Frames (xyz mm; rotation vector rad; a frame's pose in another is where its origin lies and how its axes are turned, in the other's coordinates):
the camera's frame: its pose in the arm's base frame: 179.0 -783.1 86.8 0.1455 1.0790 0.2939
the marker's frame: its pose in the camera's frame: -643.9 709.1 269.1 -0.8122 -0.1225 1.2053
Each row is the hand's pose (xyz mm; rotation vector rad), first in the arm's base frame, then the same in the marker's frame.
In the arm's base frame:
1: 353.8 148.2 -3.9 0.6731 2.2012 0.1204
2: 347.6 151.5 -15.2 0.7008 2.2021 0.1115
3: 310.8 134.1 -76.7 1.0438 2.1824 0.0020
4: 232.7 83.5 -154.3 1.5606 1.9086 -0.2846
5: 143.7 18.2 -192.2 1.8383 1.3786 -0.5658
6: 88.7 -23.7 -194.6 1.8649 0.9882 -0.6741
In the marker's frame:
1: 570.1 -747.1 -566.6 1.9280 0.5575 -0.5705
2: 577.7 -746.5 -577.5 1.9479 0.5399 -0.5636
3: 586.8 -735.5 -649.8 2.1751 0.3034 -0.4753
4: 579.8 -688.9 -761.5 2.4542 -0.2357 -0.4888
5: 551.9 -614.3 -846.8 2.4645 -0.8704 -0.7182
6: 527.8 -559.6 -881.6 2.2937 -1.2483 -0.9292

